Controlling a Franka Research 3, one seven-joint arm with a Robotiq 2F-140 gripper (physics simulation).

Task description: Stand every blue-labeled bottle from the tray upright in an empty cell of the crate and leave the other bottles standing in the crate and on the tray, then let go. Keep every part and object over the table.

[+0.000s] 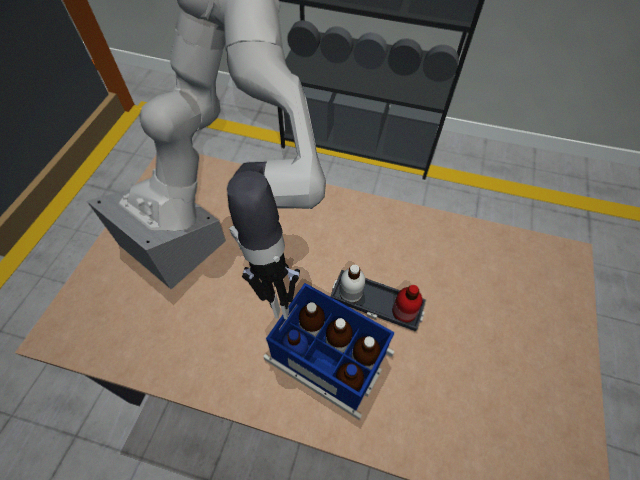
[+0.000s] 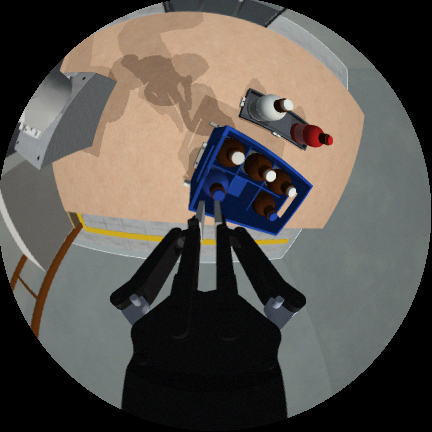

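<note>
The blue crate (image 1: 343,310) (image 2: 250,221) holds a blue-labeled bottle (image 1: 295,343) (image 2: 216,184) upright in its front left cell. Its front middle cell (image 1: 324,356) is empty. Brown bottles with white caps fill the back row, and a brown bottle with a blue cap (image 1: 350,378) (image 2: 264,206) stands front right. The dark tray (image 1: 380,299) holds a white bottle (image 1: 352,285) (image 2: 267,107) and a red bottle (image 1: 407,304) (image 2: 307,135), both upright. My gripper (image 1: 279,313) (image 2: 208,208) is nearly closed on nothing, a narrow gap between its fingertips, above the crate's left end and apart from the blue-labeled bottle.
The tray lies behind the crate, to the right, on the brown table (image 1: 491,335) (image 2: 125,185). Light rails (image 1: 312,387) run along the crate's base. The grey robot base (image 1: 173,258) (image 2: 82,117) stands at the table's left. A dark shelf rack (image 1: 361,94) stands beyond the table.
</note>
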